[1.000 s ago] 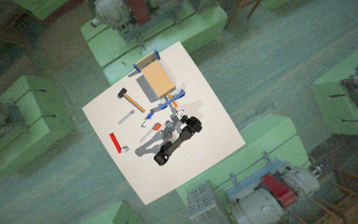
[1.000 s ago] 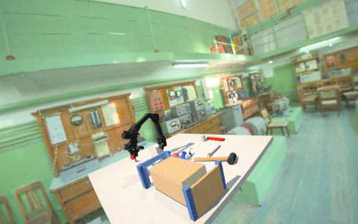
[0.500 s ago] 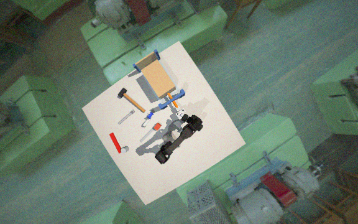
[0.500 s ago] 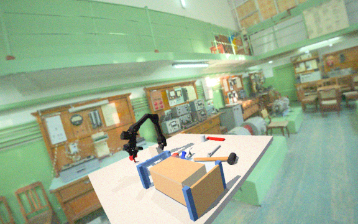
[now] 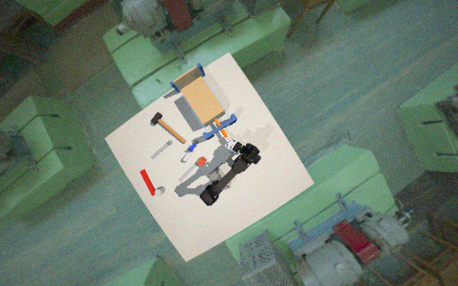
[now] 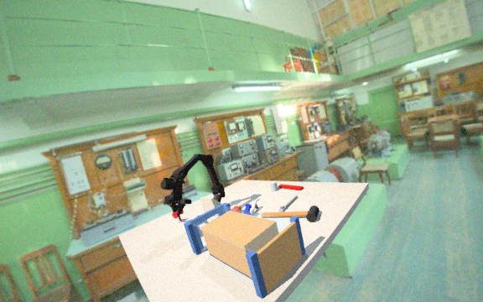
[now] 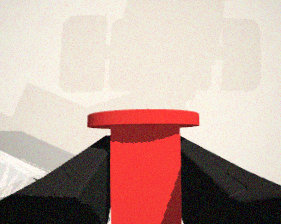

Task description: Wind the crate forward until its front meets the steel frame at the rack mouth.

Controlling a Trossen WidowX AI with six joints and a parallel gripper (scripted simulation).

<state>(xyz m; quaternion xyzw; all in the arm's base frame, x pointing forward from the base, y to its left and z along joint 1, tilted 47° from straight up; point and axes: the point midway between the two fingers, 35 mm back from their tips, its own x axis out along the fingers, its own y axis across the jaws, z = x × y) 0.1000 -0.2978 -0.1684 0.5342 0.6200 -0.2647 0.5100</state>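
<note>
The blue steel frame lies 23 cm ahead of my gripper tip, 8 cm to the left of it and 3 cm below it. Also, from my gripper tip: blue knob (34 cm to the left, 24 cm ahead, 9 cm below); red knob (2 cm to the left, 1 cm behind); winch (10 cm below, 7 cm to the left, 5 cm ahead).
</note>
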